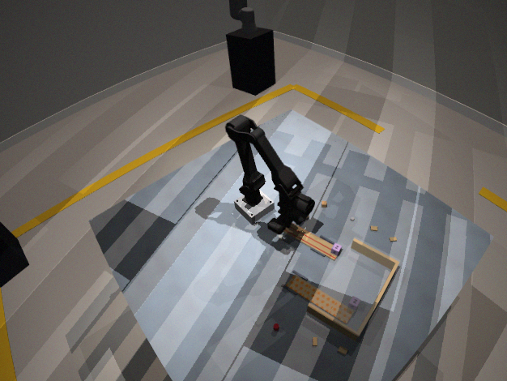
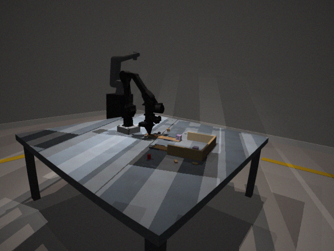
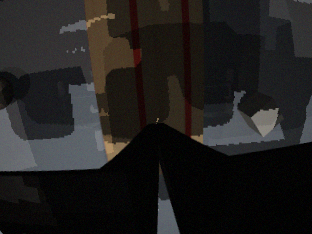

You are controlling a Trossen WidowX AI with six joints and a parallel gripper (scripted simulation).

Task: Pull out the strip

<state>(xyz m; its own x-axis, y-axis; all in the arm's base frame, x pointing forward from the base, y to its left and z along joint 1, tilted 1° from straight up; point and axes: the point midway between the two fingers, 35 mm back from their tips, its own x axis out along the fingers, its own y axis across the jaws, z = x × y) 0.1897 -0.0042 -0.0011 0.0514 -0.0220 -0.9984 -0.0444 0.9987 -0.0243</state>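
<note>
The strip lies 10 cm ahead of my gripper tip and 1 cm to the left of it. The rest, counted from my gripper tip: red piece 22 cm ahead, 35 cm to the right, 1 cm above.
</note>
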